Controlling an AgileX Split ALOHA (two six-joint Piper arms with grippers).
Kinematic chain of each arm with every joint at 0, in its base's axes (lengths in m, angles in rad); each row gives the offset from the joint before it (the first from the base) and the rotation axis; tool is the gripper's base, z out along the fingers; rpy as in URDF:
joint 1: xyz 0 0 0.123 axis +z
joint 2: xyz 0 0 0 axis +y
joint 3: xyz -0.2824 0 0.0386 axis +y
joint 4: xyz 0.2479 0 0.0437 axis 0.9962 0 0.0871
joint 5: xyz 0 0 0 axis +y
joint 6: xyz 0.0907 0 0.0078 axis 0.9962 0 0.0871
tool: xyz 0 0 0 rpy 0 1.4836 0
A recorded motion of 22 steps. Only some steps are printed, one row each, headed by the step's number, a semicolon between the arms.
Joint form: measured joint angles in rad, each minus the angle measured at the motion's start. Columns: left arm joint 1, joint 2, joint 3, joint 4, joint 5, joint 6; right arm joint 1, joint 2, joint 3, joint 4, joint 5, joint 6.
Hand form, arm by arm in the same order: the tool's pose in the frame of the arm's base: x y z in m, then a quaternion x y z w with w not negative. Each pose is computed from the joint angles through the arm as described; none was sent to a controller.
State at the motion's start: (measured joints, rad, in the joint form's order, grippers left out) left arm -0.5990 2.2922 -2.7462 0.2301 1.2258 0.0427; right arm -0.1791 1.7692 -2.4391 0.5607 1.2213 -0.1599
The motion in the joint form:
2: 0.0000 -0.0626 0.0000 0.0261 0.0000 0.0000; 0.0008 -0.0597 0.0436 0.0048 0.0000 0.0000
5: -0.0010 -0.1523 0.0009 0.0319 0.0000 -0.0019; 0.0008 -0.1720 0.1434 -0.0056 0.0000 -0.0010
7: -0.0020 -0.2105 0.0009 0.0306 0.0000 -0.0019; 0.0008 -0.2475 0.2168 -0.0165 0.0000 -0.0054
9: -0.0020 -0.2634 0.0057 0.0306 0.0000 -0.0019; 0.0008 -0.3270 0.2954 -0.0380 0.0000 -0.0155
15: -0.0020 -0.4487 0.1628 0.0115 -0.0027 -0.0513; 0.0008 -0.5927 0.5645 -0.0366 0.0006 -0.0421
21: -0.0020 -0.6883 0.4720 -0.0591 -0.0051 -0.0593; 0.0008 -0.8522 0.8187 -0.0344 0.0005 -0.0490
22: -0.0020 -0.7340 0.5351 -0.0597 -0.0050 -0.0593; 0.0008 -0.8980 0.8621 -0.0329 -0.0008 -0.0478
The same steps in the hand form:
2: 0.4002 -0.2469 0.4323 0.26260 0.84245 -0.00259 0.47043; 0.3173 -0.0106 0.5582 -0.05119 0.81343 0.18284 0.54980
5: 0.3758 -0.2302 0.4730 0.24972 0.82428 -0.01200 0.50800; 0.2847 -0.0055 0.5677 -0.05223 0.81141 0.17640 0.55477
7: 0.3581 -0.2187 0.4980 0.24211 0.81144 -0.02043 0.53154; 0.2636 -0.0025 0.5705 -0.05315 0.81199 0.16979 0.55589
9: 0.3419 -0.2076 0.5184 0.23522 0.80038 -0.02665 0.55077; 0.2415 -0.0001 0.5712 -0.05511 0.81386 0.15666 0.55682
15: 0.2994 -0.1804 0.5504 0.21383 0.79869 -0.05344 0.55993; 0.1683 0.0132 0.5609 -0.06573 0.81395 0.15029 0.55730
21: 0.2520 -0.1551 0.5523 0.22757 0.81648 -0.07958 0.52463; 0.1002 0.0256 0.5343 -0.06940 0.81206 0.14885 0.55999
22: 0.2435 -0.1493 0.5499 0.22963 0.82064 -0.07746 0.51751; 0.0888 0.0278 0.5283 -0.06920 0.81097 0.14958 0.56140

